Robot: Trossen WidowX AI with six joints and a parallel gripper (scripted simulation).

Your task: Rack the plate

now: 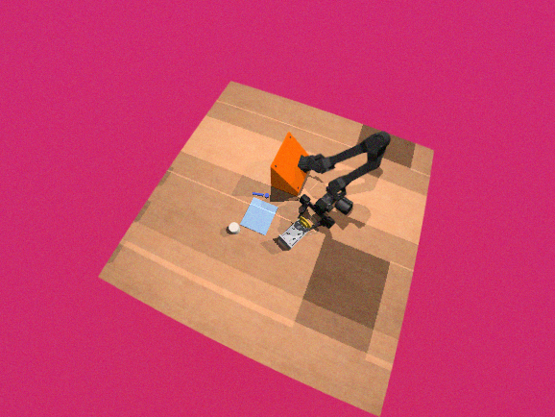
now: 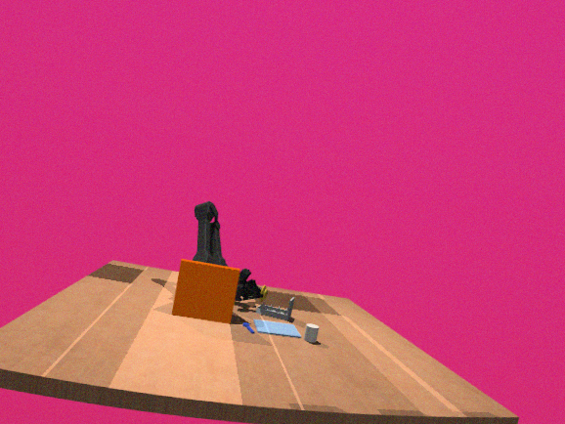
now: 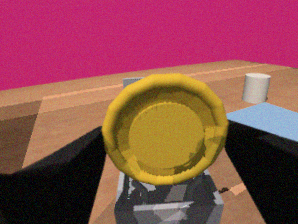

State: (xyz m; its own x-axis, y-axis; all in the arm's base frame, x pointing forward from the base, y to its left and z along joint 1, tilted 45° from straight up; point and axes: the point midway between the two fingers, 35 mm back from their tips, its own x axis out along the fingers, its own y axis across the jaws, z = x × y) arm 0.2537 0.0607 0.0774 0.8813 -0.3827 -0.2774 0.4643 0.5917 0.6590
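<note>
Right now my gripper tip is 40 mm short of the grey dish rack, 20 mm to the left of it and 50 mm above it. Round my gripper tip: light blue mat (10 mm ahead, 210 mm to the right, 70 mm below); then yellow plate (10 mm behind).
</note>
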